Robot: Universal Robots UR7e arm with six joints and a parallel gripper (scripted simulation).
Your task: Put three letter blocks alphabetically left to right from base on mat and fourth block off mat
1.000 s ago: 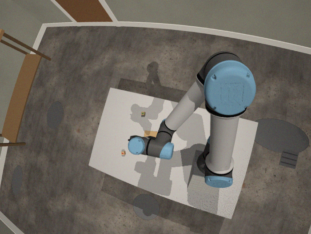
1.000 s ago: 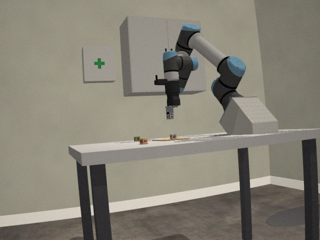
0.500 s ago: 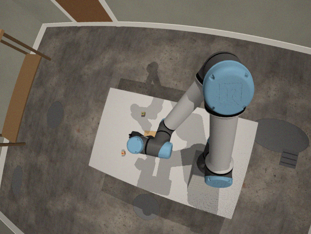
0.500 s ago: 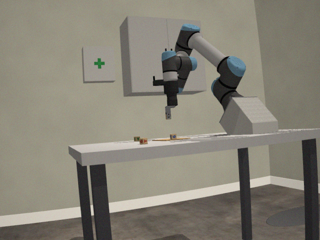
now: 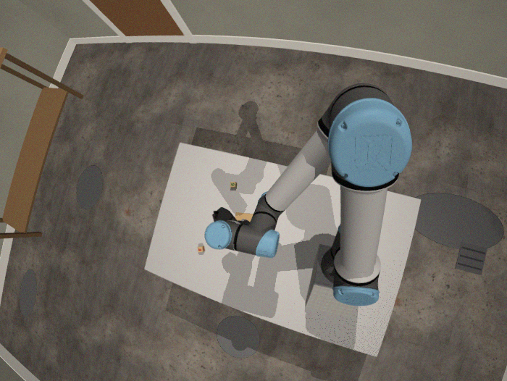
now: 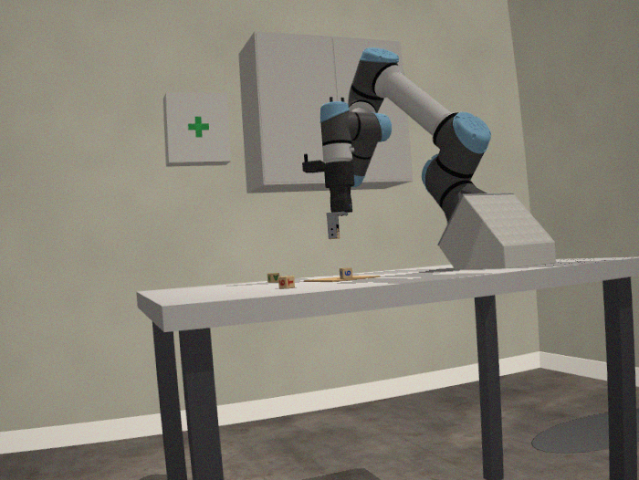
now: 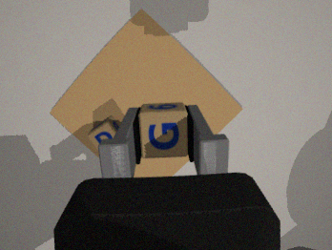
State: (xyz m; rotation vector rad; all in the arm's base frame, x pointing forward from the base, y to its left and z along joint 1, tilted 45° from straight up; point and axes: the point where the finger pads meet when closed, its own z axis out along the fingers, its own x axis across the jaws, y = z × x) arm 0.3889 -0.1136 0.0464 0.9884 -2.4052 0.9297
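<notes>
Now: hand 20 mm to the right of the tan mat and 120 mm above it. Round my hand: red-marked block 220 mm ahead, 150 mm to the left, 110 mm below.
</notes>
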